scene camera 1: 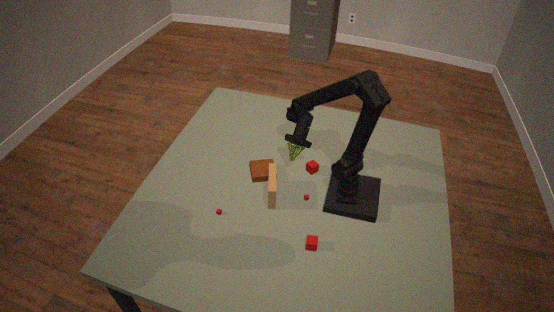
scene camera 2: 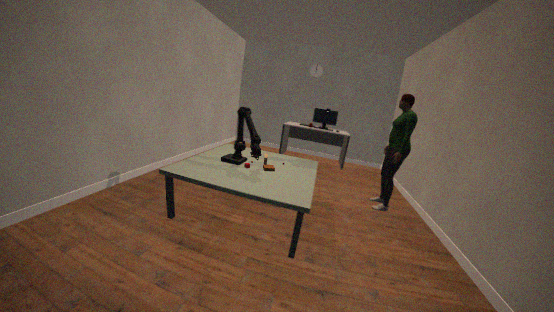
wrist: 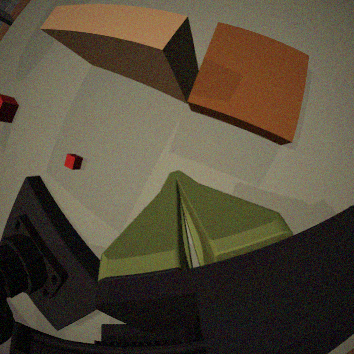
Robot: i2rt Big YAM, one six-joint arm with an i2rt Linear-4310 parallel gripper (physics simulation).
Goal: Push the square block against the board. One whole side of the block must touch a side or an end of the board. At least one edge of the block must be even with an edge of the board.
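Frame: origin at the arm's base, x ahead, y left, z up, level; metres.
Seen in the pictures: gripper, fingertip midpoint: (scene camera 1: 291,160) (scene camera 2: 257,159) (wrist: 176,179); arm's base at its link origin: (scene camera 1: 347,192) (scene camera 2: 237,157) (wrist: 36,256).
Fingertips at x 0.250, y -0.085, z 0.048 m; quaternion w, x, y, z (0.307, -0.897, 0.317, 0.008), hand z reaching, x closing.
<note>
Pixels of each thing's middle, then the offset from my fingertips to it.
- square block at the middle of its body: (wrist: 252,78) (scene camera 1: 262,170) (scene camera 2: 268,167) 0.118 m ahead, 0.016 m left, 0.068 m down
- tan board at the middle of its body: (wrist: 119,47) (scene camera 1: 272,185) (scene camera 2: 265,160) 0.053 m ahead, 0.132 m left, 0.031 m down
- larger red cube at the middle of its body: (scene camera 1: 312,167) (scene camera 2: 247,165) 0.090 m back, 0.049 m right, 0.063 m down
The square block (scene camera 1: 260,171) (scene camera 2: 269,168) (wrist: 255,82) is orange-brown and lies flat. The tan board (scene camera 1: 272,187) (scene camera 2: 265,159) (wrist: 120,27) stands on its long narrow edge. In the wrist view, one side of the block runs along the foot of the board's near end, and they look in contact there. The block's near corner looks about even with the board's near corner; a small offset or gap cannot be ruled out. My gripper (scene camera 1: 291,159) (wrist: 176,179), with green fingers, is shut and empty. It hangs above the table, apart from block and board.
A larger red cube (scene camera 1: 312,167) (scene camera 2: 247,165) lies between the fingers and the arm base (scene camera 1: 352,197). A small red cube (scene camera 1: 306,197) (wrist: 73,161) lies right of the board in scene camera 1. Another small red cube (scene camera 1: 219,212) lies left, and a larger one (scene camera 1: 312,243) lies in front.
</note>
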